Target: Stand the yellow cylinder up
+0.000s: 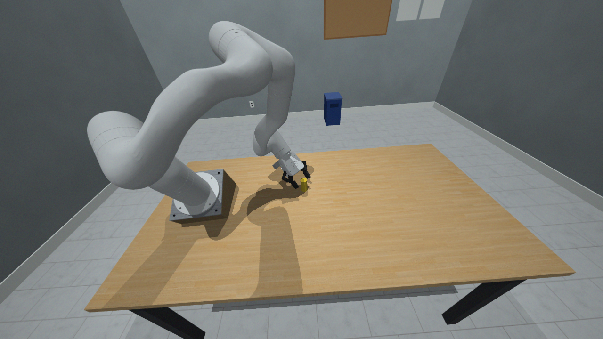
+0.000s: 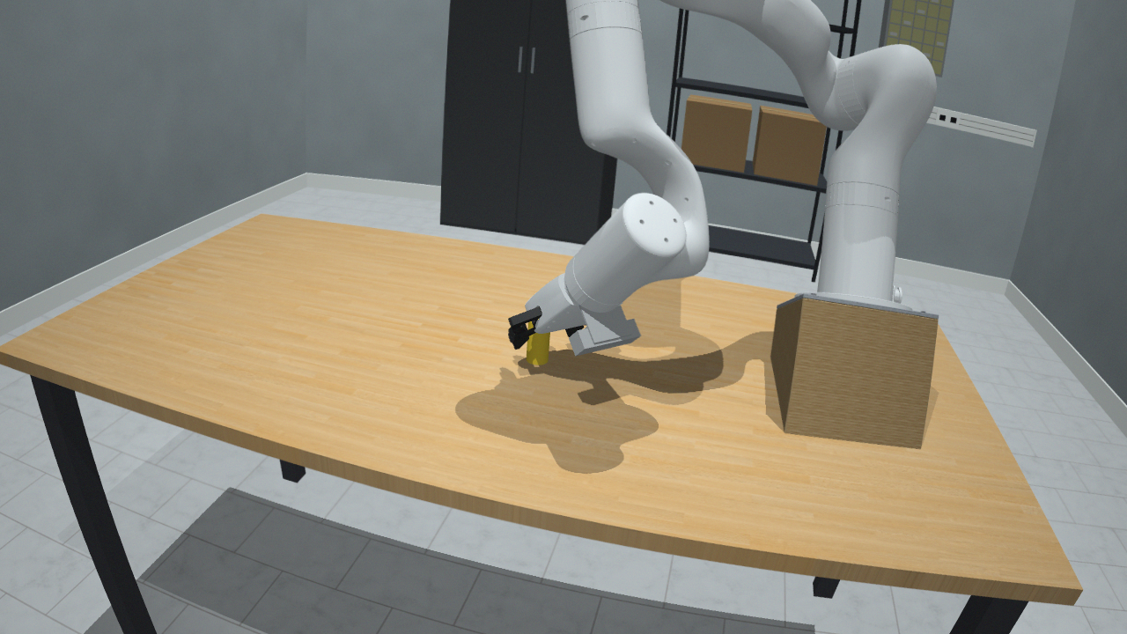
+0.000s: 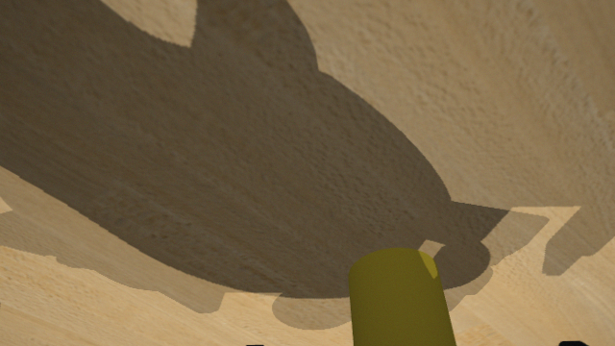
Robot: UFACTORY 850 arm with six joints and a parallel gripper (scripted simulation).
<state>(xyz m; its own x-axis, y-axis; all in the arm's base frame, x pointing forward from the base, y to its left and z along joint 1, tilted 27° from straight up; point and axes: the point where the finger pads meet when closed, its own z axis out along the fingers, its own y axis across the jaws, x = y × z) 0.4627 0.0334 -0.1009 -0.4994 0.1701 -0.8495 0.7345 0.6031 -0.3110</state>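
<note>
Now: the yellow tall cylinder 20 mm below my hand, 10 mm to the right of it and 10 mm ahead of it.
</note>
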